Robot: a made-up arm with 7 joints.
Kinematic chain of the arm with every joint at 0, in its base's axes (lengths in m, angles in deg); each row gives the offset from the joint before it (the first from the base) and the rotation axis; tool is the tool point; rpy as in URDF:
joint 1: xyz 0 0 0.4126 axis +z
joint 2: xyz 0 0 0 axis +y
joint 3: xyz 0 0 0.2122 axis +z
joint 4: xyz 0.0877 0 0 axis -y
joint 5: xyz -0.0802 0 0.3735 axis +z
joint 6: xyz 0 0 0 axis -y
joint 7: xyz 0.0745 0 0 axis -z
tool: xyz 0 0 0 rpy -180 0 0
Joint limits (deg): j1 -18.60..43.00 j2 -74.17..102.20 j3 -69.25..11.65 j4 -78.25..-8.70 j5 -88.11..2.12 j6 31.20..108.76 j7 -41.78..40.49
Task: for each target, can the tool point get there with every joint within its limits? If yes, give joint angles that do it. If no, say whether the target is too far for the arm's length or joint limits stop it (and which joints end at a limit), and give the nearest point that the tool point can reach.
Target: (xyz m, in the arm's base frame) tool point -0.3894 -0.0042 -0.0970
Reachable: no: joint limits stop it (at a limit: joint 1, joint 2, joint 3, joint 4, joint 5, joint 6) | nearest point 0.0807 0.2131 -0.1199 | short by 0.518 m
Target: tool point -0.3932 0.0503 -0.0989
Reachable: no: joint limits stop it (at a limit: joint 1, joint 2, joint 3, joint 4, joint 5, joint 6) | nearest point 0.0807 0.2131 -0.1199 | short by 0.502 m
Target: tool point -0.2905 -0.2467 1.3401
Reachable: no: too far | nearest point -0.1988 -0.1688 1.0472 | short by 0.317 m
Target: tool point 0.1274 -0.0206 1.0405
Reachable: yes | joints 16.32 -37.28 -4.19 -68.10 -41.22 64.89 9.01
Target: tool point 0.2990 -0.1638 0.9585
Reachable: yes | joints 1.47 -18.03 -20.47 -68.70 -9.03 72.53 22.71
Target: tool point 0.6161 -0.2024 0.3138
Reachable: yes | joints 3.37 80.03 -46.84 -35.69 -17.77 45.84 31.29
